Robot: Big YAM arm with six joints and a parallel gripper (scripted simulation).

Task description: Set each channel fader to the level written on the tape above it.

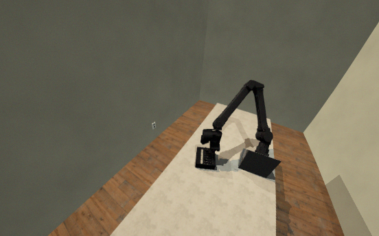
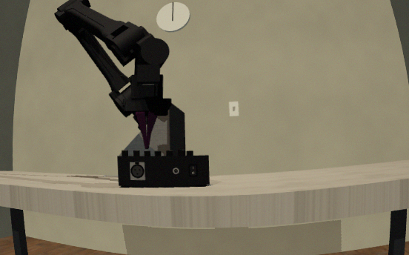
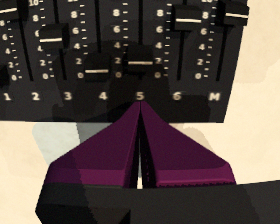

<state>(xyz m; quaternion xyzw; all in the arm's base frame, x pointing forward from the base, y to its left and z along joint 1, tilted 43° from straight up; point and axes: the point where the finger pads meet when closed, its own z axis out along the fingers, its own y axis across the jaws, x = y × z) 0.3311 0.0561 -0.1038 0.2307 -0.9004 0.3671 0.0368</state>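
My gripper is now 2 cm short of the channel 5 fader, 2 cm above it and 1 cm to the right of it. From my hand the other things lie so: channel 6 fader: 5 cm ahead, 2 cm below; channel 4 fader: 3 cm to the left, 2 cm below, 1 cm ahead; fader 3: 6 cm to the left, 2 cm below, 2 cm ahead.
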